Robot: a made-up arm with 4 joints. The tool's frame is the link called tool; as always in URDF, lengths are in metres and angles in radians. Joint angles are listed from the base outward. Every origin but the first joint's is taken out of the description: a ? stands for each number. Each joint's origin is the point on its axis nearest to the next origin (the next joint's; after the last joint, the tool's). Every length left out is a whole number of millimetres.
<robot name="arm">
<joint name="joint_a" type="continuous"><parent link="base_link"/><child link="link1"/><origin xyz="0.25 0 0.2"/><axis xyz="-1 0 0"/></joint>
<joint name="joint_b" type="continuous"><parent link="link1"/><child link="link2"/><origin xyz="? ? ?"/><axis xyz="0 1 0"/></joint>
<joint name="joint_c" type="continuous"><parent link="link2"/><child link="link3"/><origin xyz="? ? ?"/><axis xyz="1 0 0"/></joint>
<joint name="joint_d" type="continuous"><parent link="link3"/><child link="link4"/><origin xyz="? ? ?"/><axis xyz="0 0 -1"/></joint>
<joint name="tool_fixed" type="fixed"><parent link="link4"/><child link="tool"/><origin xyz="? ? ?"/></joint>
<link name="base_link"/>
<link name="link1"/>
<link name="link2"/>
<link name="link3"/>
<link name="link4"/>
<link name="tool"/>
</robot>
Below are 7 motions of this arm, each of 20 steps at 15 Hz.
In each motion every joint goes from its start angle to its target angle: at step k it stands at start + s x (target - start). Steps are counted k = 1, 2, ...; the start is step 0. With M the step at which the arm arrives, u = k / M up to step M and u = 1 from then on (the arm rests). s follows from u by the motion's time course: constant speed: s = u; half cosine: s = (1 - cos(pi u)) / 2; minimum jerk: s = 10 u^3 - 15 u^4 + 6 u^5.
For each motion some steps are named. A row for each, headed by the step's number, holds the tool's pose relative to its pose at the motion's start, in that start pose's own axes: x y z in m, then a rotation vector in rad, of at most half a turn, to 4 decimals.
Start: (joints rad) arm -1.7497 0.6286 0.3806 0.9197
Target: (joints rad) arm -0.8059 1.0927 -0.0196 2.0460
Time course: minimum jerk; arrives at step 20
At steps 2, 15, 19, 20:
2: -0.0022 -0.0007 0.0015 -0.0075 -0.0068 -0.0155
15: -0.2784 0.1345 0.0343 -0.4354 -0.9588 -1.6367
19: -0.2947 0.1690 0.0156 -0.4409 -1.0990 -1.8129
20: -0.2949 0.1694 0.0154 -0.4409 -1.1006 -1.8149

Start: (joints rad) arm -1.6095 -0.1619 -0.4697 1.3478
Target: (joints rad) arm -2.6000 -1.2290 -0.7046 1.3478
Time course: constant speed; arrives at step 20
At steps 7, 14, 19, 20:
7: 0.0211 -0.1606 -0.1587 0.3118 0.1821 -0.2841
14: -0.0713 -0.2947 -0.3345 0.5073 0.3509 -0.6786
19: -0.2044 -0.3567 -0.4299 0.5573 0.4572 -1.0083
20: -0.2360 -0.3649 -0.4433 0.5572 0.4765 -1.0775

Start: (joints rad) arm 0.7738 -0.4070 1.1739 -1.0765
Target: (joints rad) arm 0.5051 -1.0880 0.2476 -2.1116
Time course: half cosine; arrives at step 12
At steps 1, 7, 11, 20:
1: 0.0005 0.0039 0.0038 -0.0109 0.0073 0.0276
7: -0.0534 0.1532 0.0978 -0.4325 0.3821 0.9030
11: -0.1412 0.2167 0.1132 -0.6659 0.7325 1.2456
20: -0.1462 0.2190 0.1134 -0.6760 0.7521 1.2578

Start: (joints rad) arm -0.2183 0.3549 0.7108 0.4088
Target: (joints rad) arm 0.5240 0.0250 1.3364 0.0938
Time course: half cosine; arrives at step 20
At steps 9, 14, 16, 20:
9: -0.0298 0.0858 -0.0694 0.0175 -0.1607 0.1767
14: -0.0377 0.1515 -0.1508 -0.0096 -0.2646 0.3796
16: -0.0373 0.1677 -0.1783 -0.0249 -0.2857 0.4455
20: -0.0360 0.1802 -0.2032 -0.0404 -0.2997 0.5037

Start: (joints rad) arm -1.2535 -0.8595 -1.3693 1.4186
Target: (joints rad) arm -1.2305 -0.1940 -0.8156 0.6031
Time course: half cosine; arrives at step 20
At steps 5, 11, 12, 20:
5: 0.0056 0.0688 -0.0204 -0.0040 0.0815 0.2146
11: -0.0452 0.2630 -0.0865 -0.0038 0.3397 0.8314
12: -0.0640 0.2931 -0.0983 -0.0015 0.3894 0.9367
20: -0.1786 0.4019 -0.1470 0.0201 0.6361 1.3925

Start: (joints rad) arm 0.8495 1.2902 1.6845 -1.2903
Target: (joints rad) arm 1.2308 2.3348 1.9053 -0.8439
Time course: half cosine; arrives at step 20
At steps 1, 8, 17, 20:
1: -0.0007 -0.0026 0.0001 -0.0027 -0.0015 -0.0089
8: -0.0623 -0.1317 0.0198 -0.1522 -0.1235 -0.4901
17: -0.2457 -0.2583 0.0961 -0.3918 -0.5269 -1.2839
20: -0.2645 -0.2624 0.1026 -0.4094 -0.5756 -1.3510

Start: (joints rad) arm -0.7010 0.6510 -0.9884 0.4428
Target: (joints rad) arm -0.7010 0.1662 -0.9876 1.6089
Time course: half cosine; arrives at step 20
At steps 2, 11, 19, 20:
2: -0.0073 -0.0066 0.0007 0.0029 -0.0058 -0.0384
11: -0.2084 -0.0989 -0.0065 0.1124 -0.1129 -0.9070
19: -0.3645 -0.0859 -0.0379 0.2497 -0.1516 -1.5537
20: -0.3667 -0.0852 -0.0384 0.2521 -0.1518 -1.5632

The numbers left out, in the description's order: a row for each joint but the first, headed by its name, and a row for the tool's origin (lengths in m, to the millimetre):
joint_b: 0 0.02 0.1
joint_c: 0.06 0 0.32
joint_d: 0 -0.14 -0.11
tool: 0.11 -0.09 0

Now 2 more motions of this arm.
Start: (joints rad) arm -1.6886 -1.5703 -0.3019 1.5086
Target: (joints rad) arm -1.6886 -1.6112 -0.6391 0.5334
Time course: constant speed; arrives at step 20
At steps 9, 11, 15, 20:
9: 0.0410 0.0481 0.0441 -0.0259 -0.1517 0.4312
11: 0.0458 0.0599 0.0547 -0.0410 -0.1843 0.5261
15: 0.0504 0.0838 0.0759 -0.0812 -0.2469 0.7146
20: 0.0474 0.1130 0.1006 -0.1506 -0.3185 0.9469

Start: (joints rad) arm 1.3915 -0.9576 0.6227 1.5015
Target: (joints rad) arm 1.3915 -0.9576 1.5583 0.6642
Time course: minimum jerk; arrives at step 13
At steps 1, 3, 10, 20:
1: -0.0001 0.0004 -0.0010 0.0003 0.0038 0.0034
3: -0.0034 0.0086 -0.0203 0.0082 0.0784 0.0705
10: -0.1478 0.1140 -0.1740 0.3836 0.7887 0.7183
20: -0.1709 0.1254 -0.1796 0.4509 0.8495 0.7739

